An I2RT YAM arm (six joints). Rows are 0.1 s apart.
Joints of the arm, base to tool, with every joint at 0 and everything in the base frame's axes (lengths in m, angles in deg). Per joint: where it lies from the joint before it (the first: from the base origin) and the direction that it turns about. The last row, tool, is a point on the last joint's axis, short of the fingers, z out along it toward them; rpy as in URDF.
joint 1: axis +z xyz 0 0 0.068
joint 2: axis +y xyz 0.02 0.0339 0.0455
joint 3: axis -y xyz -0.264 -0.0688 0
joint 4: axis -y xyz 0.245 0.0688 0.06
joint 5: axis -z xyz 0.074 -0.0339 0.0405
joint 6: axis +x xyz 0.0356 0 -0.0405
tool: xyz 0 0 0 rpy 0 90 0
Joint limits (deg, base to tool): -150..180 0..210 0..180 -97..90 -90..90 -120..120
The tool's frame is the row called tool.
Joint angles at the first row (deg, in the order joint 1, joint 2, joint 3, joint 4, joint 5, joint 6):
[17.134 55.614 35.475 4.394 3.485 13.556]
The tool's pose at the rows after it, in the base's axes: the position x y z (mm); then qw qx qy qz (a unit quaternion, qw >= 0):
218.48 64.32 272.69 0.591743 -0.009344 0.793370 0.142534
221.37 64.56 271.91 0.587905 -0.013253 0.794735 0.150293
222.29 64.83 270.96 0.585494 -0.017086 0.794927 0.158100
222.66 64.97 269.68 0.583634 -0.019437 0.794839 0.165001
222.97 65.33 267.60 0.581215 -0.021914 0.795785 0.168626
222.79 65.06 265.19 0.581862 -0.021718 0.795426 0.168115
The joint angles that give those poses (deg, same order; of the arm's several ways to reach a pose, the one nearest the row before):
[16.793 55.788 35.032 5.728 2.487 13.536]
[16.427 56.640 35.316 6.040 1.092 13.683]
[16.245 56.952 35.250 6.371 -0.094 13.854]
[16.107 57.118 35.024 6.766 -1.042 14.100]
[16.084 57.337 34.722 7.092 -1.612 14.154]
[16.036 57.372 34.154 7.766 -1.584 14.114]

